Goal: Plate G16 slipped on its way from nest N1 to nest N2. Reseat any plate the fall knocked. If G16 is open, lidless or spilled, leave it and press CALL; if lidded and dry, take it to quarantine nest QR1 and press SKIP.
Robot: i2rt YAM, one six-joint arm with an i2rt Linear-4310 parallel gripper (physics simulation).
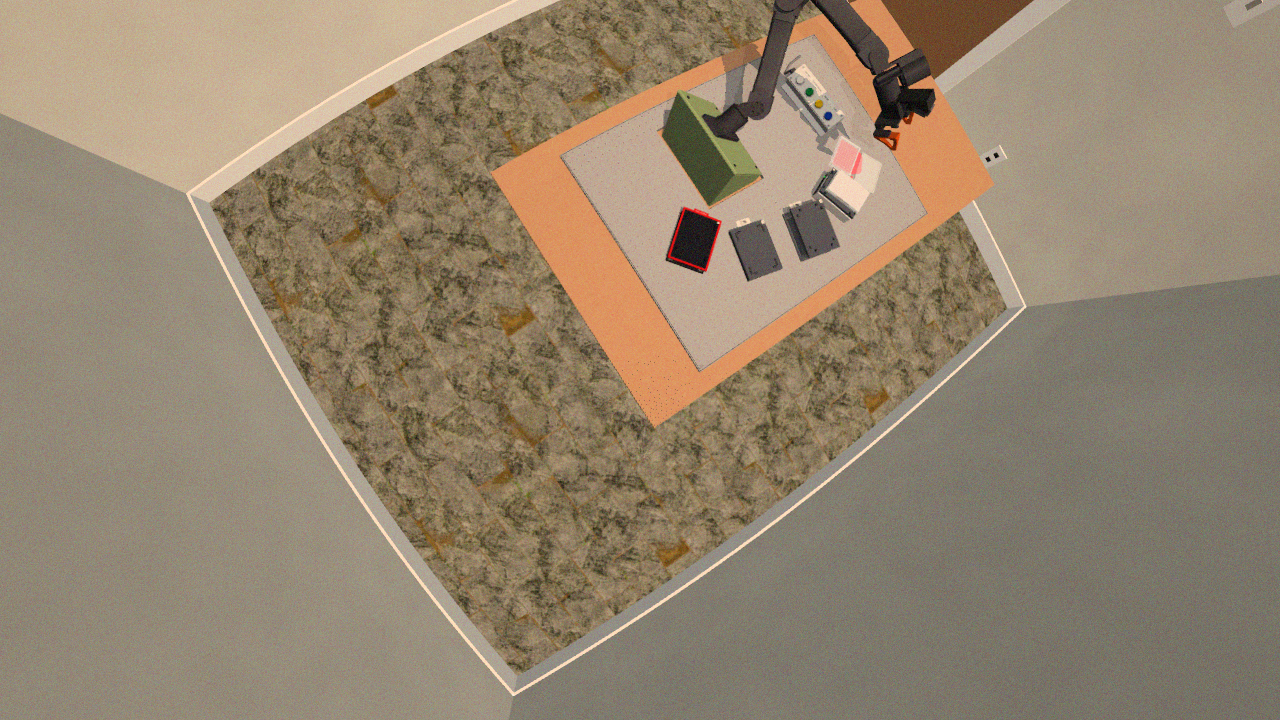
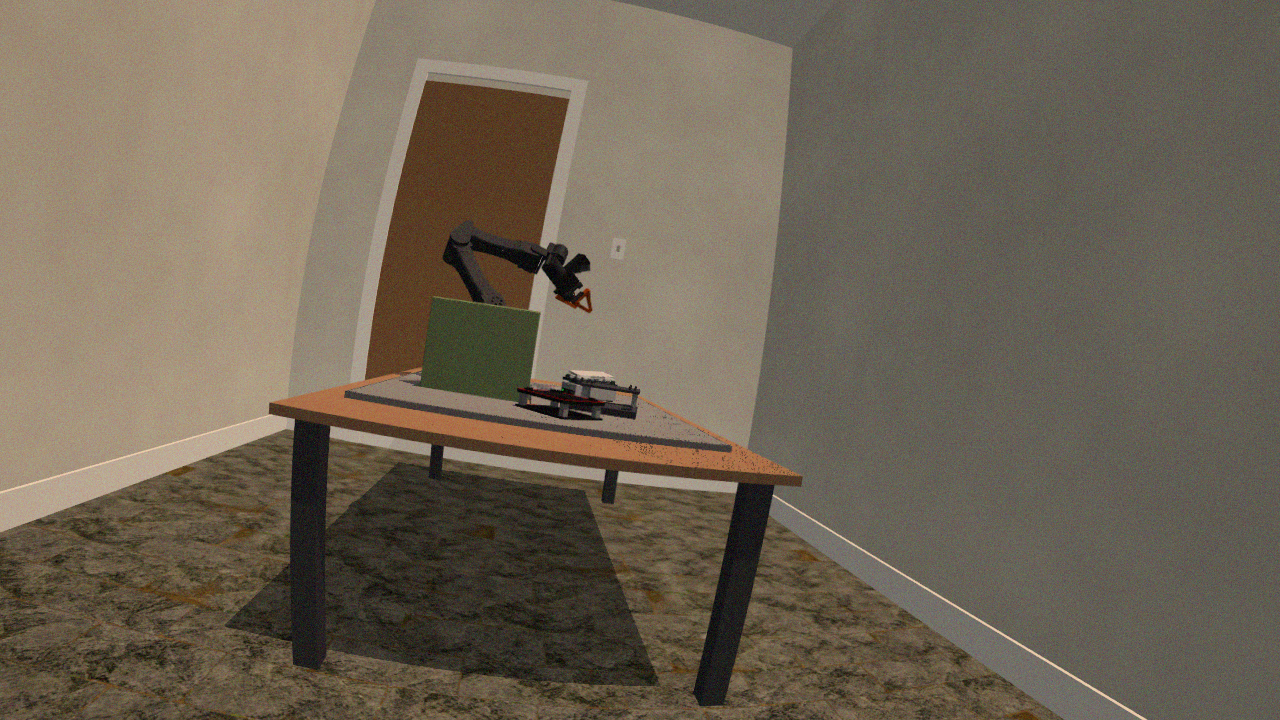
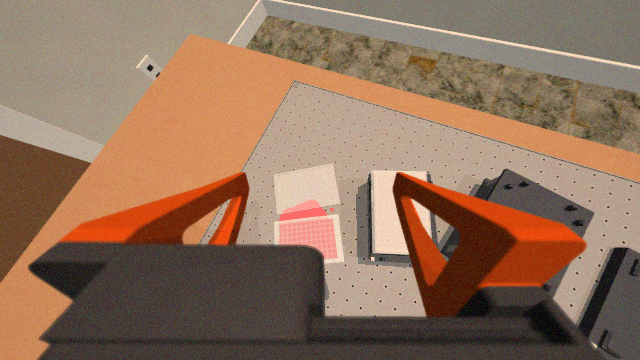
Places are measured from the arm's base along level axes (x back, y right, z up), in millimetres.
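Pixels of known places: gripper, fingertip midpoint: [image 1: 901,136] [image 2: 583,309] [image 3: 320,180]; arm's base, origin of the base link: [image 1: 720,129] [image 2: 477,339].
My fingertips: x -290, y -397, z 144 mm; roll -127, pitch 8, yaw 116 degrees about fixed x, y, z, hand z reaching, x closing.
Observation:
For each thing: its top centre in the pictures, then the offset to it from my fingertips. "spot": a spot on its surface instead. Level surfaces: height alone.
- open plate with pink wells, middle of its top: [image 3: 306,240] [image 2: 553,385] [image 1: 846,155] dx +59, dy -42, dz -261 mm
- grey board, its level: dz -275 mm
- clear lid, surface spot: [image 3: 306,187] [image 1: 868,173] spot: dx -32, dy -91, dz -268 mm
- white-topped plate, middle of its top: [image 3: 402,209] [image 2: 592,370] [image 1: 851,189] dx -49, dy +81, dz -190 mm
- button box, middle of its top: [image 1: 821,91] dx +273, dy -36, dz -192 mm
- red-rimmed nest, middle of its top: [image 2: 560,392] [image 1: 695,238] dx +68, dy +608, dz -230 mm
An open plate with pink wells [image 1: 844,154] [image 3: 309,235], which I take to be G16, lies on the grey board [image 1: 626,179] [image 3: 350,120]. A pink spill [image 3: 305,209] spreads beside it, and a clear lid [image 1: 868,173] [image 3: 306,187] lies off it, over part of the spill. A white-topped plate [image 1: 844,191] [image 2: 589,374] [image 3: 387,215] sits on a dark nest; whether it is fully seated I cannot tell. My gripper [image 1: 896,130] [image 2: 577,302] [image 3: 320,180] is open and empty, high above the table's far end. Plate and nest labels are not legible.
A button box [image 1: 812,101] with white, green, yellow and blue buttons stands near the arm base. Dark nests [image 1: 755,249] [image 1: 811,230] [image 3: 542,210] and a red-rimmed nest [image 1: 694,240] [image 2: 559,397] stand along the board. A tall green block [image 1: 707,147] [image 2: 478,349] stands beside the arm.

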